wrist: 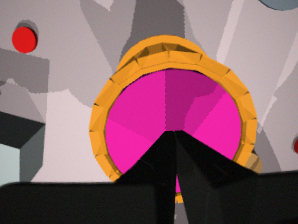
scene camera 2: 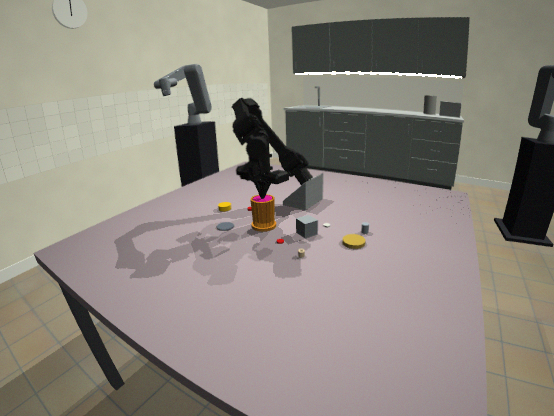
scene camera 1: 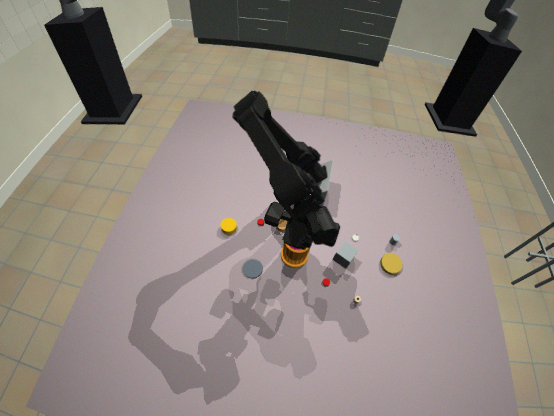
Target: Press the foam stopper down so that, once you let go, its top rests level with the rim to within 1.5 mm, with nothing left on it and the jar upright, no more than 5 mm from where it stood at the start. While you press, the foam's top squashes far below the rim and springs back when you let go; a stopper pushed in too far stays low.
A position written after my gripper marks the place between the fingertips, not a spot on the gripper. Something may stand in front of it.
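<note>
I can see my gripper (scene camera 1: pixel 298 239), and the wrist view gives me the gripper (wrist: pixel 173 140) too, while scene camera 2 also has the gripper (scene camera 2: pixel 262 198). Then there is a magenta foam stopper (wrist: pixel 171 99).
</note>
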